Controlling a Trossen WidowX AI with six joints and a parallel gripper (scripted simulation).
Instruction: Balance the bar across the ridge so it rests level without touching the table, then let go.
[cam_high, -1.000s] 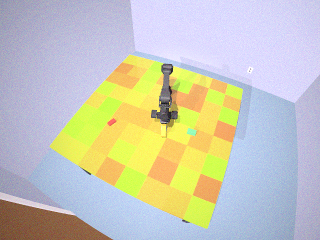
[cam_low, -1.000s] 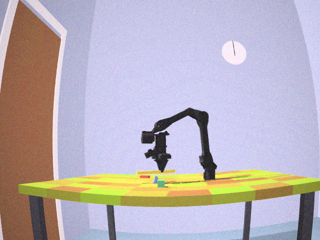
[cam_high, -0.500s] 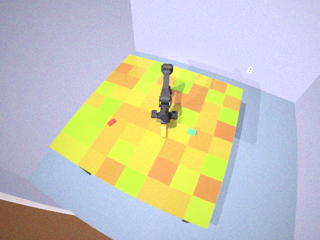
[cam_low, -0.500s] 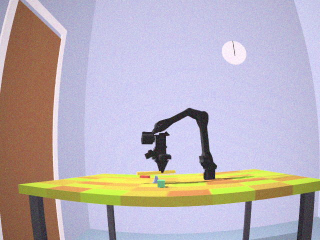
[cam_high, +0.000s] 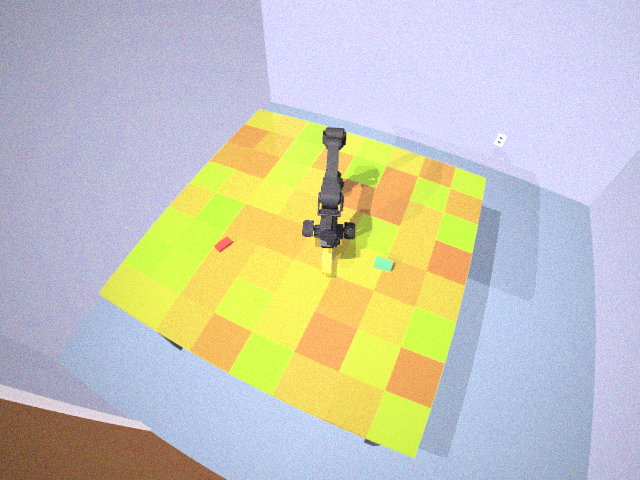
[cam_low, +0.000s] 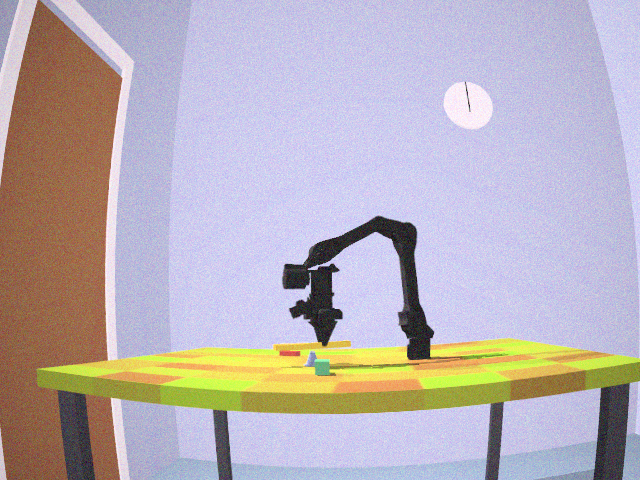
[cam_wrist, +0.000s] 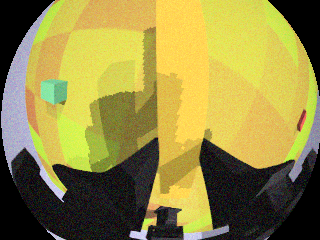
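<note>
Now: the yellow bar 30 mm ahead of my gripper tip and 10 mm to the left of it. Round my gripper tip: green block 20 mm behind, 220 mm to the left, 40 mm below; then red block 160 mm ahead, 390 mm to the right, 50 mm below.
</note>
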